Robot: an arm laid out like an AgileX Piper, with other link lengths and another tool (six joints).
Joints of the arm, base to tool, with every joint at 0 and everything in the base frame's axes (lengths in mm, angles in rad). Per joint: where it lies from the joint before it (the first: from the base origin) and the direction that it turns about. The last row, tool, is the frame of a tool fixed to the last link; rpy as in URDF.
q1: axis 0 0 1 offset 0.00 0.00 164.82
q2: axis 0 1 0 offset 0.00 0.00 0.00
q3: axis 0 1 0 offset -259.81 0.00 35.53
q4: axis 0.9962 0 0.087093 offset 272.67 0.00 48.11
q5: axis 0 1 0 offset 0.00 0.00 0.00
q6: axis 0.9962 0 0.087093 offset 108.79 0.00 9.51
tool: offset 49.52 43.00 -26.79 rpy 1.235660 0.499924 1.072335
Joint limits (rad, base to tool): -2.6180..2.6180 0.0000..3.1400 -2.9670..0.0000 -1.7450..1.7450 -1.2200..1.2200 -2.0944..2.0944
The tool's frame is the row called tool.
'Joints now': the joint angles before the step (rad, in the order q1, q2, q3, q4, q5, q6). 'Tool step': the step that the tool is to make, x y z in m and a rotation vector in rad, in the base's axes. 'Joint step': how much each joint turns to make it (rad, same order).
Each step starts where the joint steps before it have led.
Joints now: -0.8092, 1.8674, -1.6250, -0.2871, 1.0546, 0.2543
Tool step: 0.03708, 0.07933, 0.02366, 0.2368, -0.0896, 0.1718
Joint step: 0.1076, -0.0336, -0.0267, 0.2796, 0.1416, -0.1277
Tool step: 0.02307, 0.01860, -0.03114, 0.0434, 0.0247, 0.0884
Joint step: 0.0637, 0.0803, 0.0006, 0.0264, -0.0345, -0.0295
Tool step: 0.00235, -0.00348, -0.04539, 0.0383, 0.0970, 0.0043
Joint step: 0.0069, 0.1078, 0.0001, -0.0291, -0.0071, 0.0093
